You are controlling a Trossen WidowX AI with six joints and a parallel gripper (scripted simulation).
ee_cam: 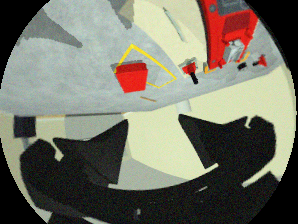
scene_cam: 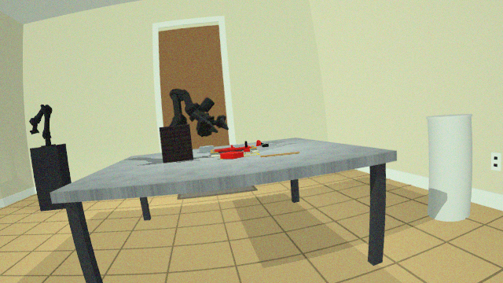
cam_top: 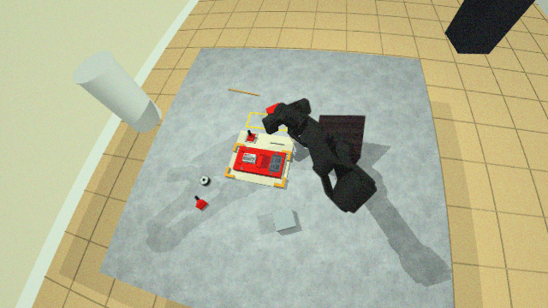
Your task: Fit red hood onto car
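Right now my gripper tip is 1 cm short of the red hood, 7 cm to the left of it and 11 cm above it. The rest, counted from my gripper tip: wheel: 31 cm ahead, 24 cm to the left, 12 cm below; thin wooden stick: 19 cm ahead, 23 cm to the right, 13 cm below; engine block: 12 cm ahead, 16 cm to the left, 11 cm below.
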